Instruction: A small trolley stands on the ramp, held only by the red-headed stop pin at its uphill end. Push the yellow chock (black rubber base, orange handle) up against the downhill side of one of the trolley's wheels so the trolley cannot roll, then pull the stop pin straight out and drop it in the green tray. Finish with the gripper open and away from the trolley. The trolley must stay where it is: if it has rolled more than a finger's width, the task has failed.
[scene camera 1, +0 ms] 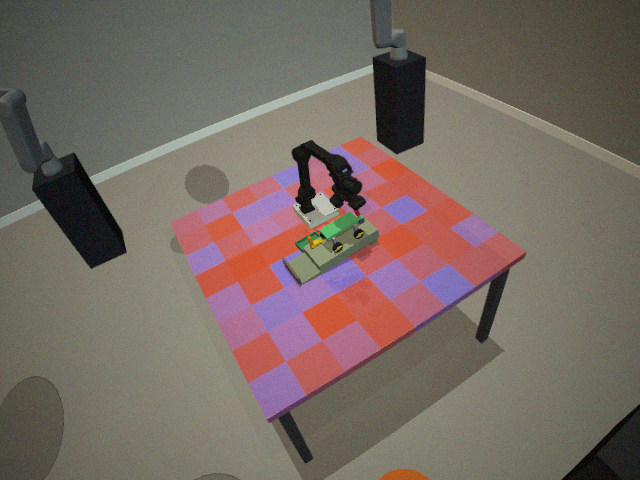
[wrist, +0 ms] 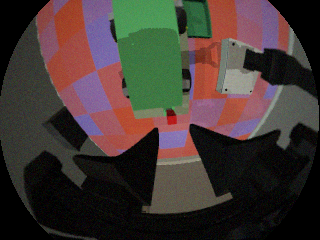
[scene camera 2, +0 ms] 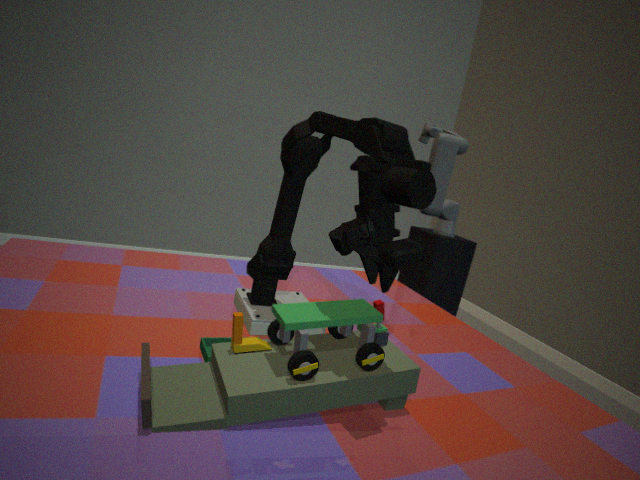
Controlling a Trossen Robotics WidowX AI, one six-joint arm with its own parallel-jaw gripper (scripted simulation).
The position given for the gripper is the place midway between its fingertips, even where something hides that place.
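Note:
The gripper (scene camera 2: 378,287) is visible, and the wrist view shows the gripper (wrist: 174,129) too. With it in the scene are a yellow chock (scene camera 2: 239,345) and a dark end stop (scene camera 2: 145,355).

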